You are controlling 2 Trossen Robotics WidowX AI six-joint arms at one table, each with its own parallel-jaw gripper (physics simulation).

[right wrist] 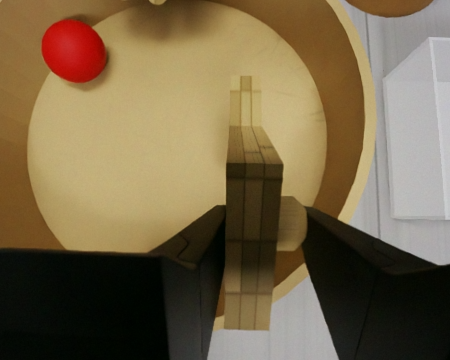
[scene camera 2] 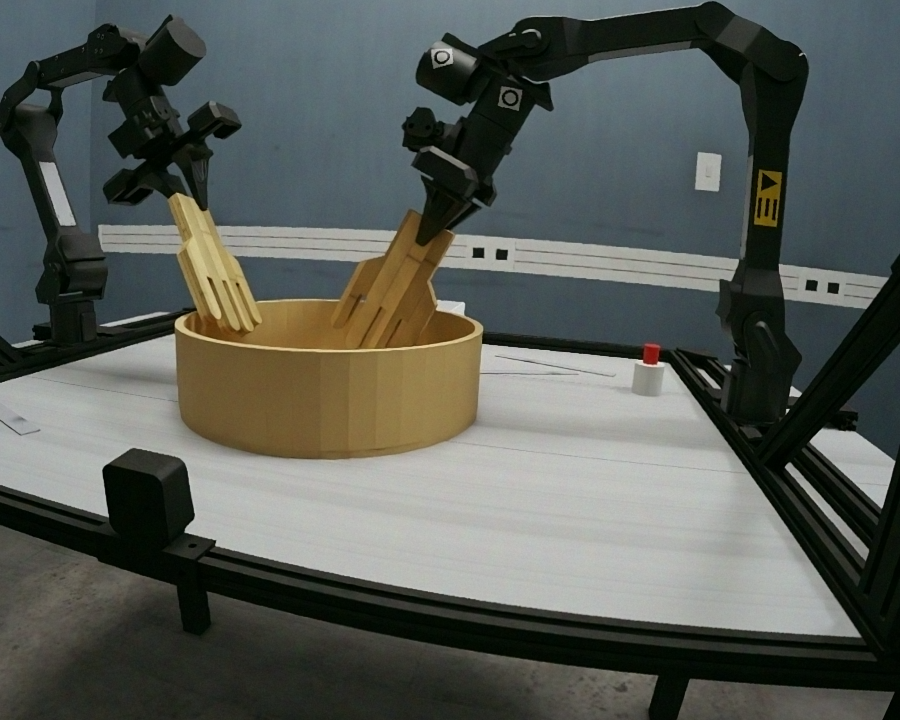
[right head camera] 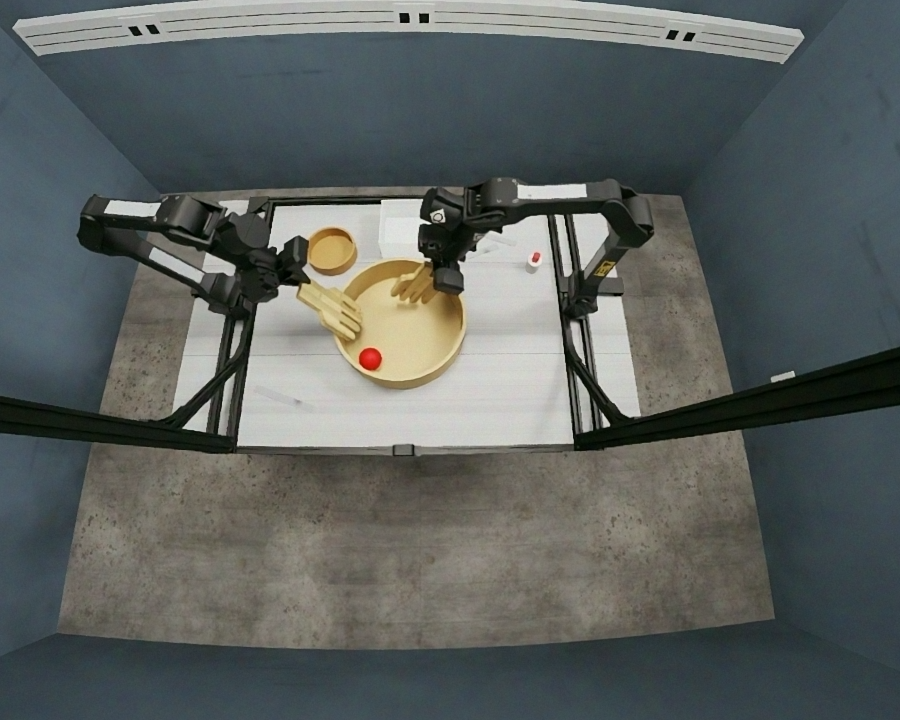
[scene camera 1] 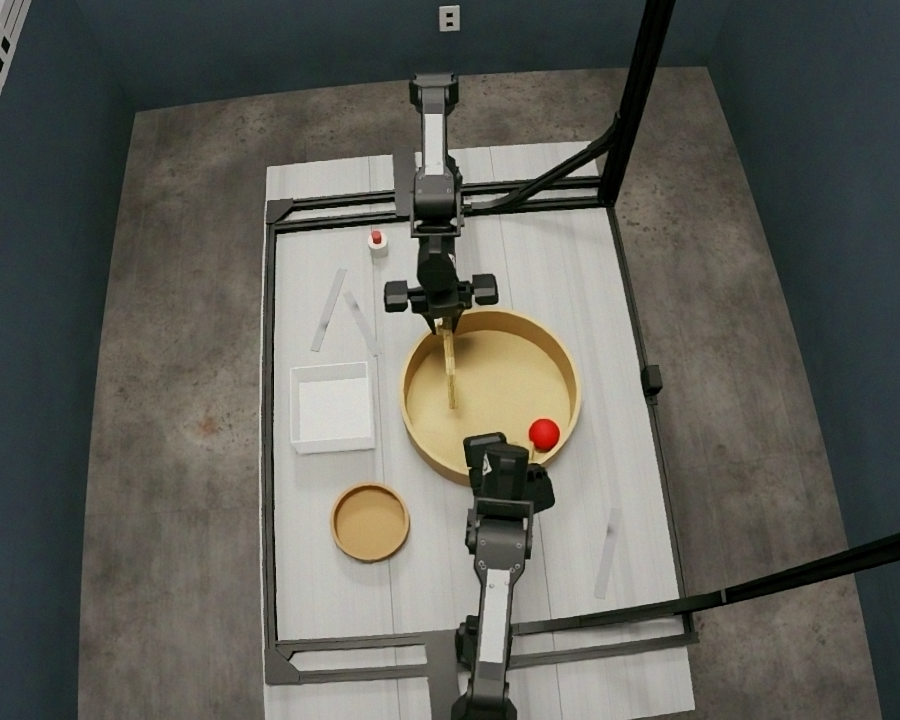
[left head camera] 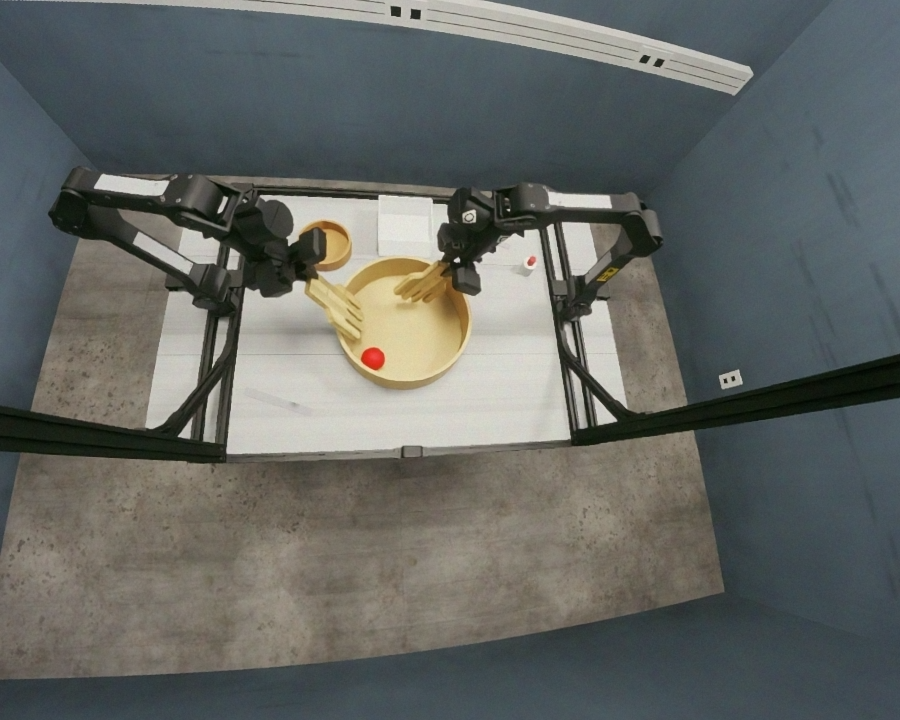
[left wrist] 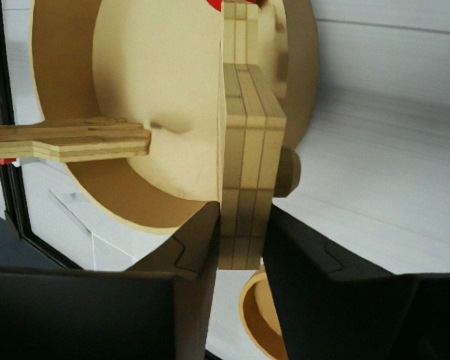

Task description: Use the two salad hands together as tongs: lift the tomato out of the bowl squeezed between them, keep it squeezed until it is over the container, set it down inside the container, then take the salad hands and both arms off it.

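Where they show: left gripper, fingertip midpoint: (scene camera 2: pixel 198 214) (right head camera: pixel 307 284) (left head camera: pixel 314 279) (left wrist: pixel 239 213); right gripper, fingertip midpoint: (right wrist: pixel 263 216) (scene camera 2: pixel 422 244) (right head camera: pixel 431 270) (scene camera 1: pixel 443 332) (left head camera: pixel 441 270); left arm's base, origin of the base link: (scene camera 2: pixel 73 341) (right head camera: pixel 239 309) (left head camera: pixel 224 305); right arm's base, origin of the base link: (scene camera 2: pixel 753 417) (right head camera: pixel 574 308) (left head camera: pixel 567 310).
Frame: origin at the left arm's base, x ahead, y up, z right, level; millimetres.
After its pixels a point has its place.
Observation:
A red tomato (left head camera: pixel 373 358) @(y 46, x 372, z 155 mm) (right head camera: pixel 370 358) @(y 45, x 376, z 155 mm) (scene camera 1: pixel 544 434) @(y 45, x 361, z 144 mm) (right wrist: pixel 74 51) @(y 40, x 383, z 135 mm) rests in the large wooden bowl (left head camera: pixel 427 337) @(y -11, x 508, z 81 mm) (scene camera 1: pixel 510 375) @(y -11, x 501, z 102 mm) (scene camera 2: pixel 330 401) @(y 32, x 511, z 204 mm), by its near-left wall in the head views. My left gripper (scene camera 2: pixel 191 201) @(y 184, x 256, z 28 mm) (left wrist: pixel 239 213) @(y 184, x 256, z 28 mm) is shut on a wooden salad hand (left head camera: pixel 334 304) @(y 145, x 292, z 66 mm) (scene camera 2: pixel 213 270) @(y 121, x 308, z 72 mm) (left wrist: pixel 242 155) @(y 204, x 249, z 57 mm), tilted over the bowl's left rim, tines near the tomato. My right gripper (scene camera 2: pixel 435 234) @(y 156, x 525, z -20 mm) (right wrist: pixel 263 216) @(y 156, x 525, z -20 mm) is shut on the other salad hand (left head camera: pixel 420 283) @(y 116, x 481, z -6 mm) (scene camera 1: pixel 450 364) @(y 138, x 473, z -14 mm) (scene camera 2: pixel 394 285) @(y 108, x 498, z -6 mm) (right wrist: pixel 252 200) @(y 191, x 521, z -14 mm), over the bowl's back right, apart from the tomato. The tomato is hidden in scene camera 2.
A white open box (left head camera: pixel 405 225) @(y -17, x 457, z -271 mm) (scene camera 1: pixel 331 448) @(y 2, x 381, z -245 mm) stands behind the bowl. A small round wooden dish (left head camera: pixel 346 251) @(y 21, x 297, z -149 mm) (scene camera 1: pixel 370 518) @(y -13, x 248, z -181 mm) stands behind left. A white cylinder with a red top (left head camera: pixel 529 265) @(y 24, x 806, z -128 mm) (scene camera 2: pixel 647 377) @(y 6, x 807, z -118 mm) stands at the right. Flat strips (scene camera 1: pixel 328 311) @(y -17, x 676, z -247 mm) lie on the table.

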